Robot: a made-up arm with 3 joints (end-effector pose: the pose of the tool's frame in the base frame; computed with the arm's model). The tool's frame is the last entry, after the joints.
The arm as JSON. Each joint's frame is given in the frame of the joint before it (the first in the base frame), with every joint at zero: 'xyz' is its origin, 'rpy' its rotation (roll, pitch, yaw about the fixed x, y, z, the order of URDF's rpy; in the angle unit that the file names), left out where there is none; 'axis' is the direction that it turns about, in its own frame. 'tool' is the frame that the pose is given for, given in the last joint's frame.
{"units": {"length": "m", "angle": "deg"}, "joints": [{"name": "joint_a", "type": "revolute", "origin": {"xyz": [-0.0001, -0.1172, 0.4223], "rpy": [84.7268, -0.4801, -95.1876]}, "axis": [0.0, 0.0, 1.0]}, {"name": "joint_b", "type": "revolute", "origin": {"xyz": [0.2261, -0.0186, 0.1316], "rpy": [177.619, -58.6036, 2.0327]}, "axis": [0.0, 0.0, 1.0]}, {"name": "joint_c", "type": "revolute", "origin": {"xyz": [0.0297, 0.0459, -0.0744], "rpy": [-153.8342, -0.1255, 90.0]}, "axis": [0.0, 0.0, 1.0]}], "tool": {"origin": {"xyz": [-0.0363, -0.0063, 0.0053], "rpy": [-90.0, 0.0, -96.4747]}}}
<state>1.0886 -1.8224 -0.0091</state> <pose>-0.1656 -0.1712 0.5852 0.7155 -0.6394 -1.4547</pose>
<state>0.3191 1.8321 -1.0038</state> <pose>-0.1647 -0.2466 0.4188 -0.6766 0.1555 -2.5187</pose>
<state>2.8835 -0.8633 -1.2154</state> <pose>-0.2076 0.0753 0.4787 -0.0090 0.6602 -0.3422</pose>
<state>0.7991 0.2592 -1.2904</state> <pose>-0.2274 -0.2586 0.5242 1.9586 0.7030 1.7251</pose>
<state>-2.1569 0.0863 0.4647</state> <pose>-0.1724 0.0209 0.3153 -0.9640 -0.1899 0.0187</pose>
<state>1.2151 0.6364 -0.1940</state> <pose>-0.1824 -0.1967 0.5820 2.1616 0.5774 0.6782</pose>
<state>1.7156 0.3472 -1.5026</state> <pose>-0.2054 -0.1441 0.6183 1.2692 1.5095 1.3086</pose>
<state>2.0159 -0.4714 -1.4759</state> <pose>-0.2170 -0.0371 0.6160 0.9637 1.1795 0.3109</pose>
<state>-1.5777 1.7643 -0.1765</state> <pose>-0.1700 -0.0585 0.2867 -0.2695 1.3718 -1.2447</pose>
